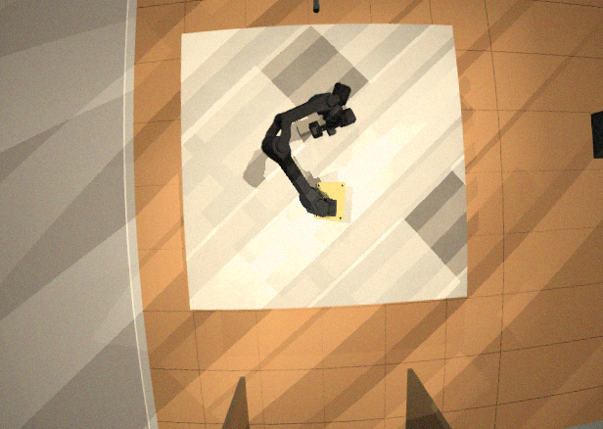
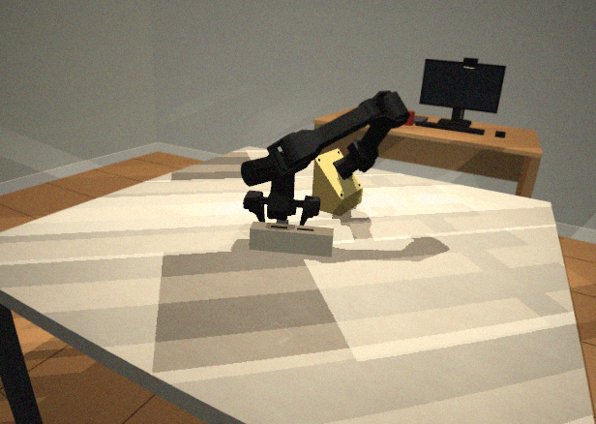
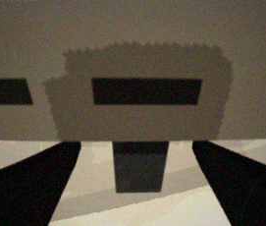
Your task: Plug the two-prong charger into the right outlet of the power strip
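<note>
Right now my gripper tip is 20 mm short of the dark charger, 10 mm to the right of it and 10 mm below it.
</note>
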